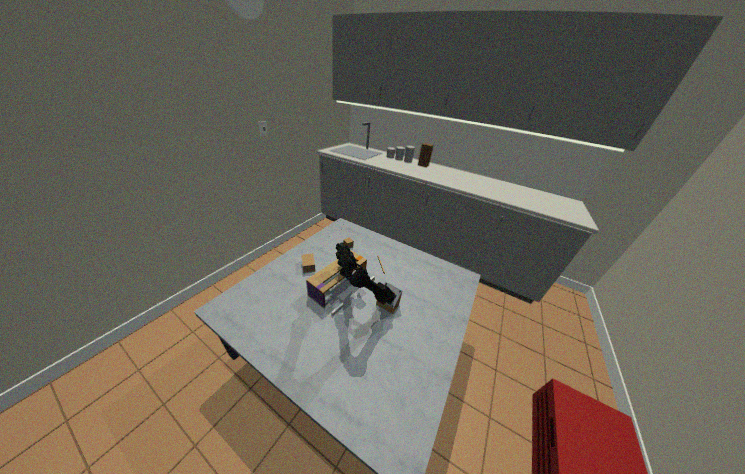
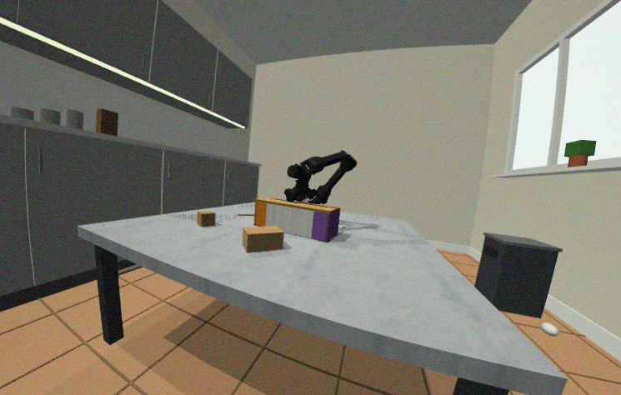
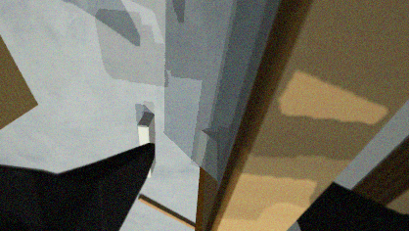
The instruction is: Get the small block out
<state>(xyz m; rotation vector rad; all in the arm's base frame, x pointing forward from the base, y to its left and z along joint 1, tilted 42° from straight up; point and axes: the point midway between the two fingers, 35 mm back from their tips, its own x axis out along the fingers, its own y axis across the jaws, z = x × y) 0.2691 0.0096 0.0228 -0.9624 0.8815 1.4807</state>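
Right now my gripper tip is 5 cm short of the tan block and 2 cm to the left of it. Also, from my gripper tip: box 7 cm to the left, 3 cm below, 3 cm ahead; then thin wooden stick 28 cm to the right, 9 cm below, 1 cm behind.
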